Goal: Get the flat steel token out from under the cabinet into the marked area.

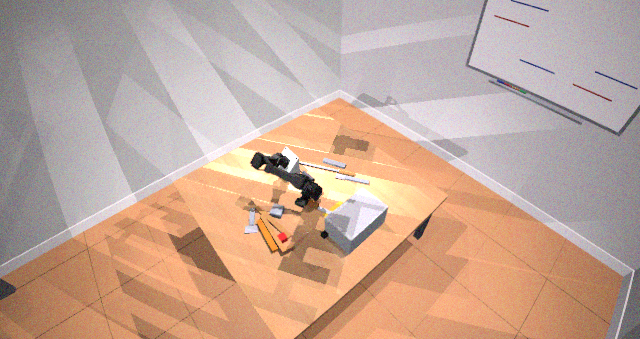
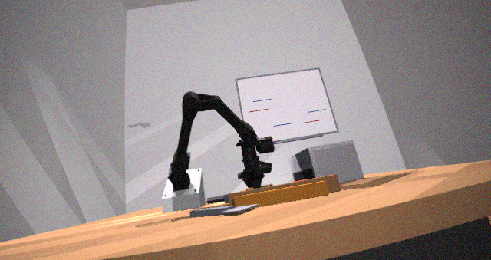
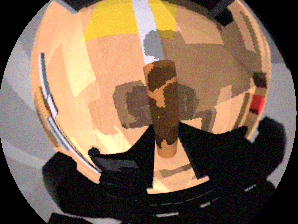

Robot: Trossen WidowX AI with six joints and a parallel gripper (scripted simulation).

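Now: the grey block 180 mm to the right of my gripper tip, 50 mm behind it and 10 mm above it. From my gripper tip the other things lie so: orange bar (320 mm to the right, 50 mm ahead, 10 mm above); then thin wooden stick (240 mm to the right, 20 mm behind); then red block (260 mm to the right, 120 mm ahead, 10 mm above).
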